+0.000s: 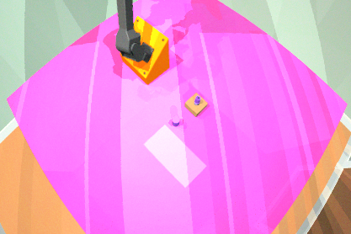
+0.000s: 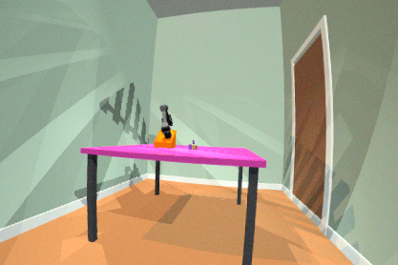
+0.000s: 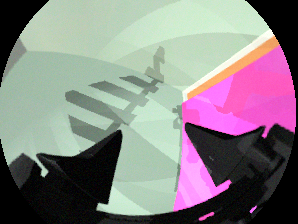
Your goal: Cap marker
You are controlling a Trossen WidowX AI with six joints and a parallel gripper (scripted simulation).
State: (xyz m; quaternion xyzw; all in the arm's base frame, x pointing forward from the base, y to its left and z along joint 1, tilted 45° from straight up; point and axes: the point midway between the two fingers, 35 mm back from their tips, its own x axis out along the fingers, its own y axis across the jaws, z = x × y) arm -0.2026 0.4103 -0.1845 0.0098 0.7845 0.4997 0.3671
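Now: gripper tip 50 cm short of the purple cap, 55 cm to the left of it and 24 cm above it. Also, from my gripper tip: holder block: 51 cm ahead, 44 cm to the right, 24 cm below; then purple marker: 51 cm ahead, 44 cm to the right, 19 cm below.
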